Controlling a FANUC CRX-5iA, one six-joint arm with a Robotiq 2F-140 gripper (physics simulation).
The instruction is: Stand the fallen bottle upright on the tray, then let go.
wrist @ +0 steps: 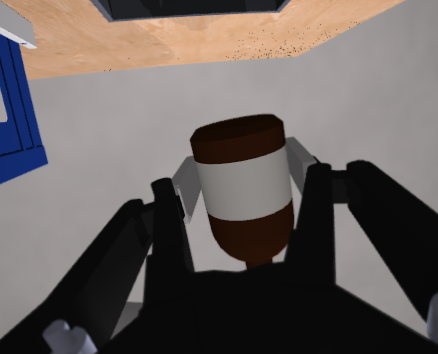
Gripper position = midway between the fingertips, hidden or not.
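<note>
You'd see the gripper (241,162) here, and there's a brown bottle (242,164) as well.
</note>
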